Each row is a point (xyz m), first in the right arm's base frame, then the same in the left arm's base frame.
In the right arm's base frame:
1: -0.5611 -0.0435 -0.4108
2: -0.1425 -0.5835 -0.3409
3: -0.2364 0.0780 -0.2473
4: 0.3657 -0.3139 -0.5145
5: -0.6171 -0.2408 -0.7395
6: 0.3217 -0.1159 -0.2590
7: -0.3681 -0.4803 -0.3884
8: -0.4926 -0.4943 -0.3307
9: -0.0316 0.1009 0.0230
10: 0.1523 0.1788 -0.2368
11: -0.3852 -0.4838 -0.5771
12: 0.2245 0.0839 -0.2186
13: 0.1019 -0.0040 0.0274
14: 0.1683 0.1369 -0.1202
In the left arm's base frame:
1: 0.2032 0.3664 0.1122
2: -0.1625 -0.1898 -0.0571
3: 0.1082 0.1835 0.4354
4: 0.0957 -0.5749 0.3251
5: 0.3835 0.2363 -0.2051
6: -0.0160 -0.3802 0.5618
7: -0.0549 0.0321 -0.1118
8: -0.1040 0.1518 -0.1597
9: -0.1221 0.0976 0.6701
10: 0.1288 -0.1095 0.7094
11: 0.1049 -0.0118 -0.2036
12: 0.0596 -0.2042 0.6815
13: -0.1884 -0.0583 0.6593
14: 0.0067 -0.1045 0.7356

